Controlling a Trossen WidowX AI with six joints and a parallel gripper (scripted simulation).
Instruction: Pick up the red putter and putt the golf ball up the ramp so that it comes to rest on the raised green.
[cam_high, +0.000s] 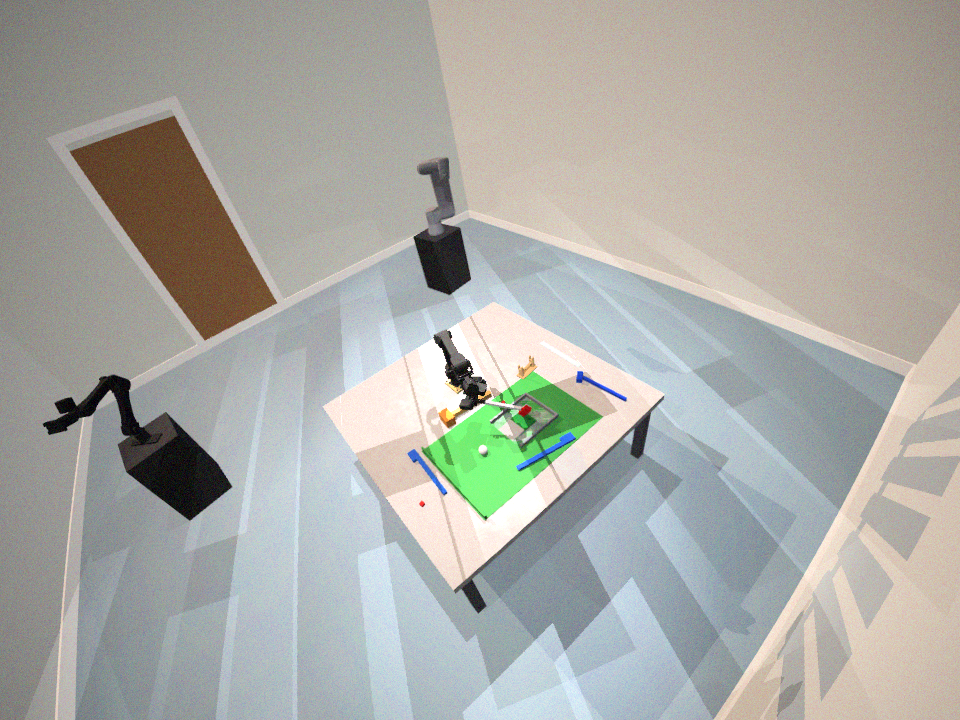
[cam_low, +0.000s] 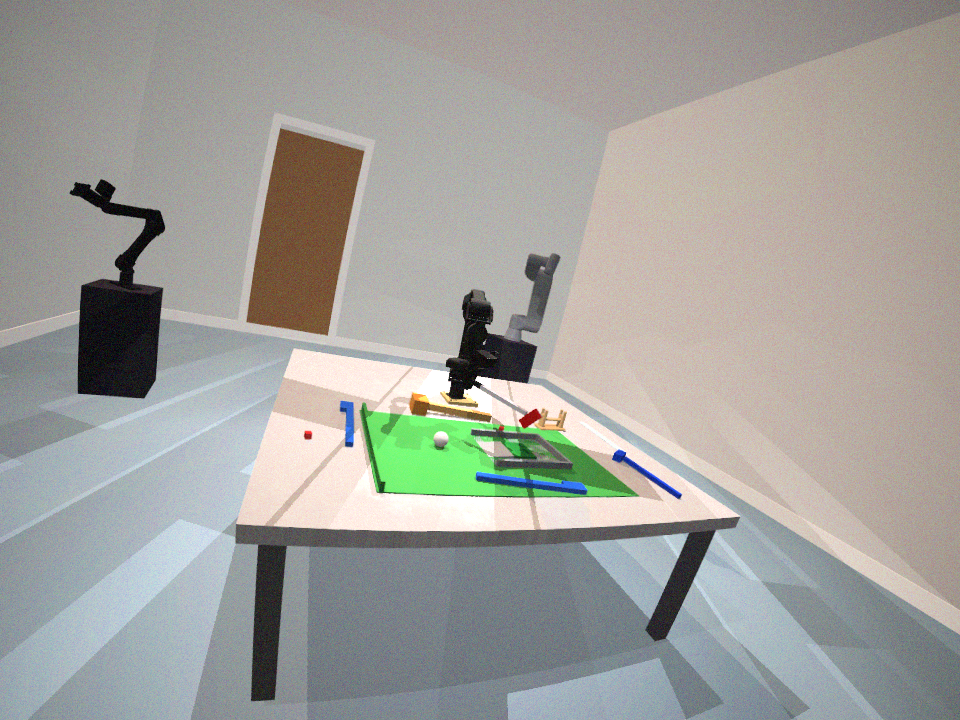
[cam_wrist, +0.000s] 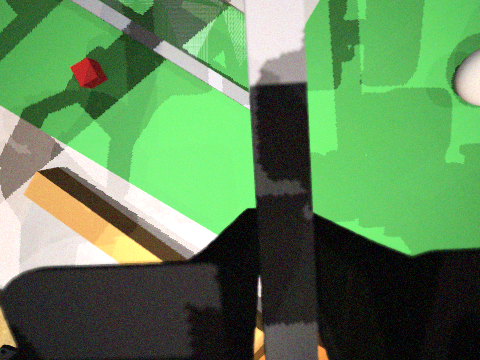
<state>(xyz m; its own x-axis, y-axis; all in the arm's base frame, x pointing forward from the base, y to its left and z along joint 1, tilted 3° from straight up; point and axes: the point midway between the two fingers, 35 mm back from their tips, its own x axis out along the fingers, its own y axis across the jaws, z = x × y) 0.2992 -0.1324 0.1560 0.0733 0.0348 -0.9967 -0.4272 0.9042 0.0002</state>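
My gripper tip is now 100 mm short of the red putter, 50 mm to the right of it and 10 mm below it. From my gripper tip the other things lie so: wooden stand 20 mm behind, 410 mm to the left, 100 mm below; then white golf ball 130 mm ahead, 130 mm to the right, 110 mm below; then green mat 170 mm ahead, 30 mm to the left, 140 mm below.
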